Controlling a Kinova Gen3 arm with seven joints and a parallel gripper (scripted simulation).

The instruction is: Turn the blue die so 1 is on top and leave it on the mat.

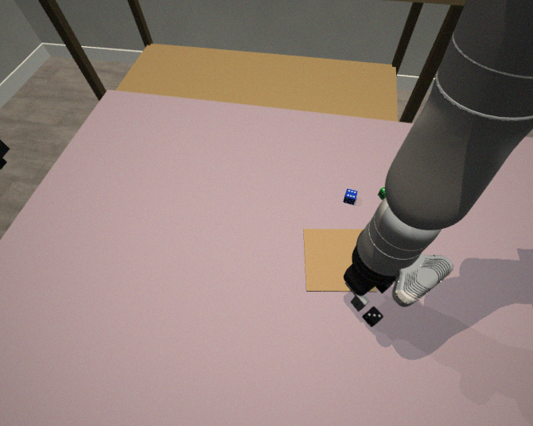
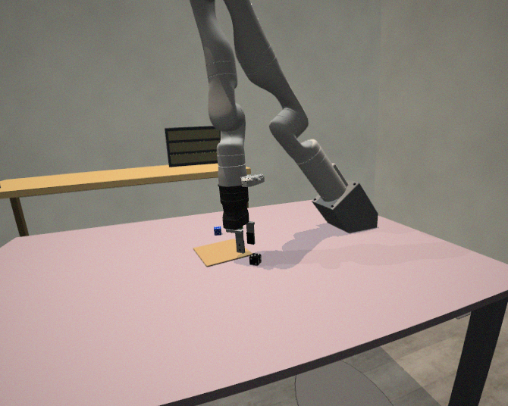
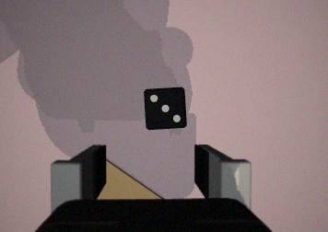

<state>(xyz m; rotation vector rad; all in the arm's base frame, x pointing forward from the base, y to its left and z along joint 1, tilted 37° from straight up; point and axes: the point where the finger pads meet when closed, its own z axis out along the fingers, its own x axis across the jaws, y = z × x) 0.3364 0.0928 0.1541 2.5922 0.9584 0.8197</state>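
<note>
The black die lies 1 cm behind my hand, 3 cm to the left of it and 4 cm below it. Also, from my hand: blue die: 2 cm ahead, 24 cm to the right, 4 cm below; then tan mat: 5 cm ahead, 9 cm to the right, 5 cm below; then green die: 6 cm behind, 26 cm to the right, 4 cm below.
</note>
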